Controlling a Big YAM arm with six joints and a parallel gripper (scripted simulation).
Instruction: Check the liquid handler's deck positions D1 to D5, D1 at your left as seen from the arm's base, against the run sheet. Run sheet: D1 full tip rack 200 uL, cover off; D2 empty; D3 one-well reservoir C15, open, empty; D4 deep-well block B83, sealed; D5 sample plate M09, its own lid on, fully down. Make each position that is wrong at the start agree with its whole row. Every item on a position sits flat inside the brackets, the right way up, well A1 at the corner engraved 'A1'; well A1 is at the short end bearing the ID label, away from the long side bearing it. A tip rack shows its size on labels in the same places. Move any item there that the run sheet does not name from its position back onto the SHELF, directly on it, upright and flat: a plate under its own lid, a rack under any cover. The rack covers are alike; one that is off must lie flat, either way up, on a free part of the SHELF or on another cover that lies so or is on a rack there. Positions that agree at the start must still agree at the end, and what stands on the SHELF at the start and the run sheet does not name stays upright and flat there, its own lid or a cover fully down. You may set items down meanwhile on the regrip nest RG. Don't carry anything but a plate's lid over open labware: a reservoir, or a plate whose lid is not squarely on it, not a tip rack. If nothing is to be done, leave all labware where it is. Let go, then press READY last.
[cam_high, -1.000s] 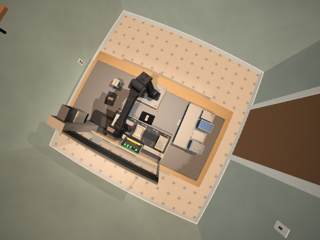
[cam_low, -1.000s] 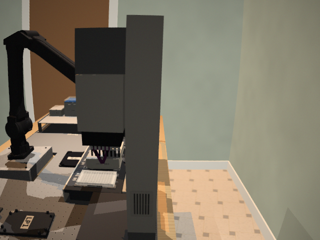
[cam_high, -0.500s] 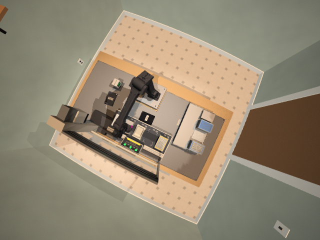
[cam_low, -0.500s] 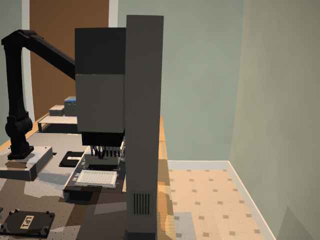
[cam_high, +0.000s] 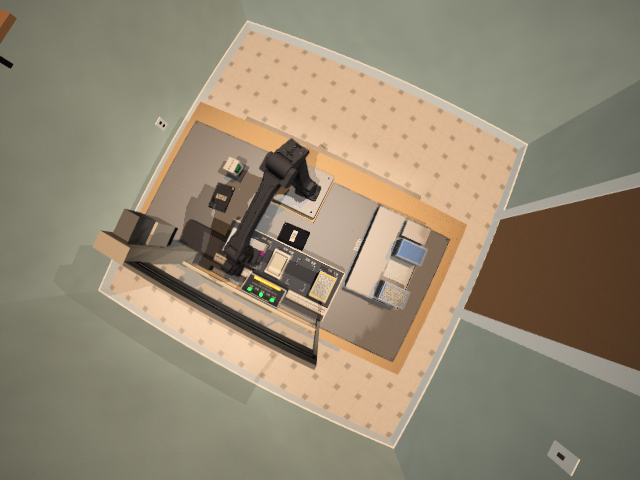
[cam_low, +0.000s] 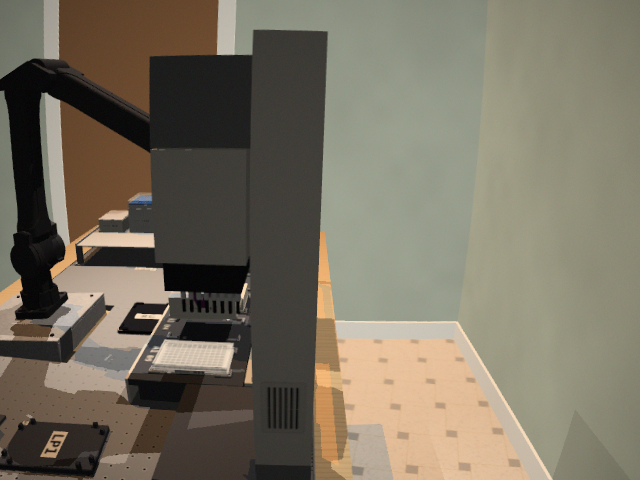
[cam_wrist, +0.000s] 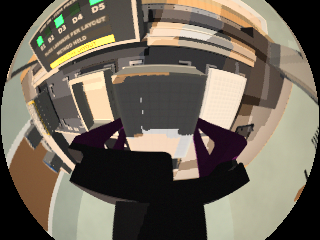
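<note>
My gripper is now 120 mm to the right of the cream reservoir and 60 mm above it. Round my hand: yellow-framed tip rack 370 mm to the left, 30 mm below; regrip nest 160 mm behind, 130 mm to the left, 120 mm below; pale block 10 mm below.
</note>
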